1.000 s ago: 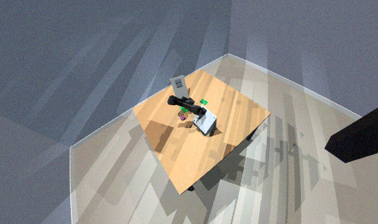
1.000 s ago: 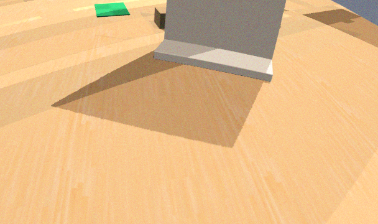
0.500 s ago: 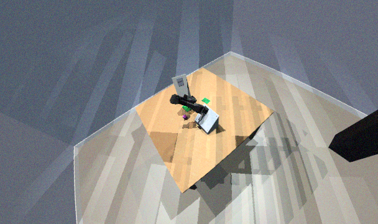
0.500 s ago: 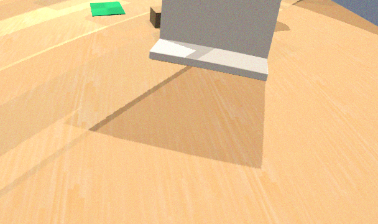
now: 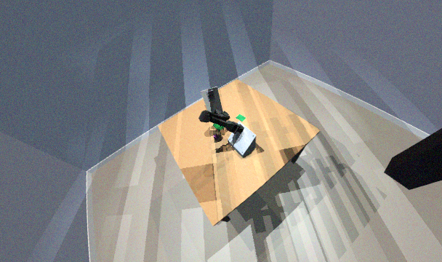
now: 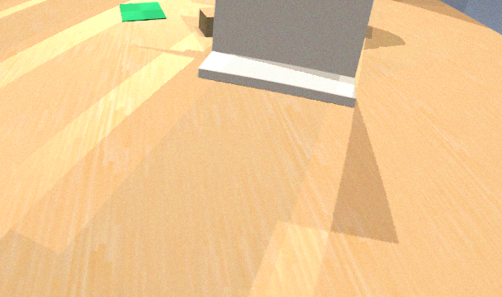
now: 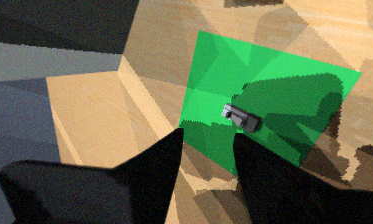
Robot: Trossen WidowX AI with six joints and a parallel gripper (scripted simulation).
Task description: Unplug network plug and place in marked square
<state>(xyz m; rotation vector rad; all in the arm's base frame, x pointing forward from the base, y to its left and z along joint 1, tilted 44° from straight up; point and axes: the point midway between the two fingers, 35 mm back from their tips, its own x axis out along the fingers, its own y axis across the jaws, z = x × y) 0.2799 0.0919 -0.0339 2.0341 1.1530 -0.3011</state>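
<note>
My gripper tip is now 5 cm above the network plug. Also, from my gripper tip: grey upright panel 17 cm ahead, 11 cm above, 6 cm to the right; green marked square 6 cm below.
</note>
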